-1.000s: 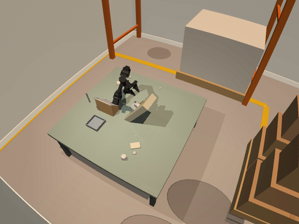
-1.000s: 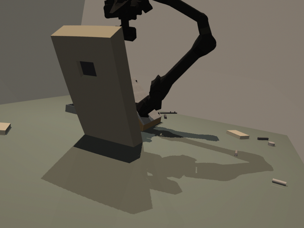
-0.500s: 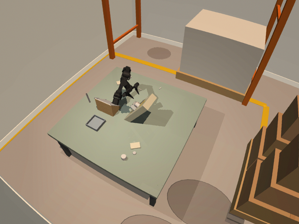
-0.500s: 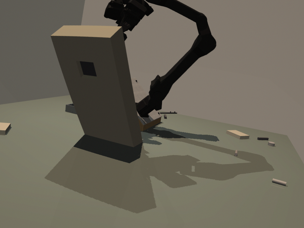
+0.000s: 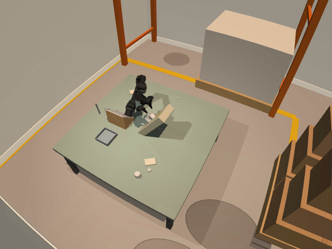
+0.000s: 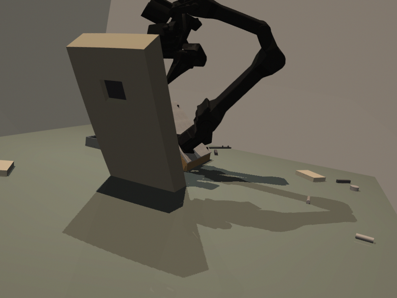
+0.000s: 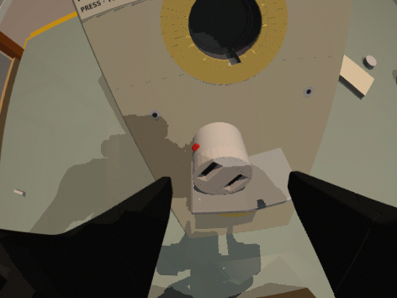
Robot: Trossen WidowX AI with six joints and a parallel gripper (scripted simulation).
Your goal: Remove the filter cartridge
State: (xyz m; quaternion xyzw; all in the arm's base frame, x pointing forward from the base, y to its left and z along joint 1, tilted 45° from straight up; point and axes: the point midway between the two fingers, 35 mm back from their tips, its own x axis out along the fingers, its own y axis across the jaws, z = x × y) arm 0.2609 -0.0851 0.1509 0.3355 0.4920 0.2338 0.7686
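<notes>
The grey ledge is 1 cm ahead of my gripper tip, 1 cm to the right of it and 9 cm below it. From my gripper tip the other things lie so: tan service panel: 6 cm ahead, 7 cm below; then grey tray: 27 cm behind, 33 cm to the right, 23 cm below.
</notes>
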